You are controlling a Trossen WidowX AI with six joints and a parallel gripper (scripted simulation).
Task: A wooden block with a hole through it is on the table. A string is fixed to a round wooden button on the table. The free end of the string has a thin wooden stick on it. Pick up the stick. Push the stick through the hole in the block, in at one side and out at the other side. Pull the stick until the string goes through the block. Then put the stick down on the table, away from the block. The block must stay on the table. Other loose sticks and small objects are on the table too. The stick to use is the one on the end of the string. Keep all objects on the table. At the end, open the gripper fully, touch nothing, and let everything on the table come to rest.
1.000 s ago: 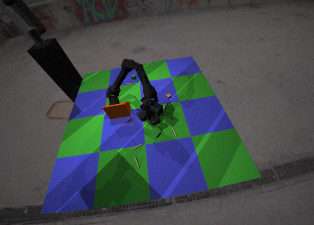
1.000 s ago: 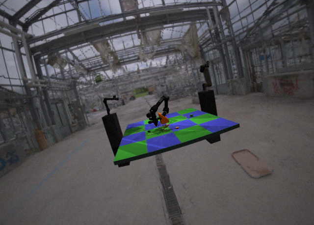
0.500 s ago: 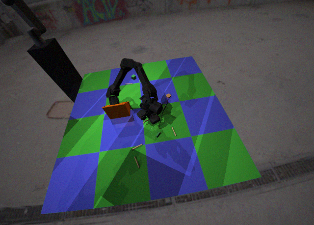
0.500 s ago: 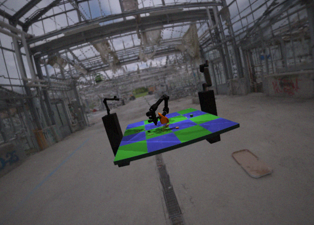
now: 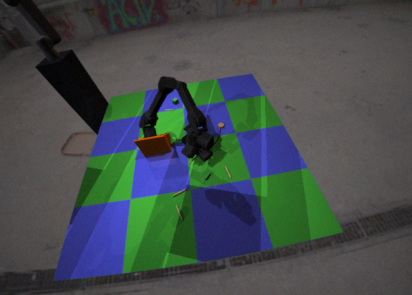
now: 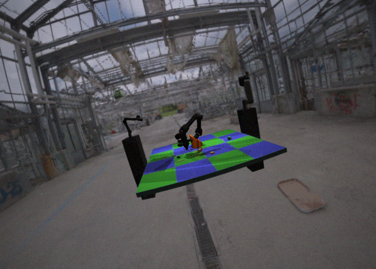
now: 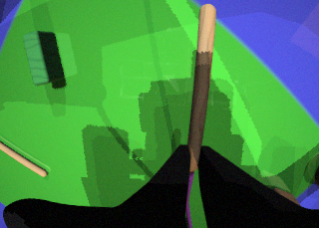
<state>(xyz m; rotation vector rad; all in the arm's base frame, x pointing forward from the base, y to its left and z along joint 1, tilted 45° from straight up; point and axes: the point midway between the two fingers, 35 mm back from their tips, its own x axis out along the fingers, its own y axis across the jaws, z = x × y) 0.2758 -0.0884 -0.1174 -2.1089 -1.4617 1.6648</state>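
The thin wooden stick is 1 cm behind my gripper tip and 1 cm to the right of it. Also, from my gripper tip: round wooden button 16 cm ahead, 24 cm to the left, 5 cm below; then purple string right at my gripper tip; then wooden block 1 cm ahead, 14 cm to the left, 4 cm below.
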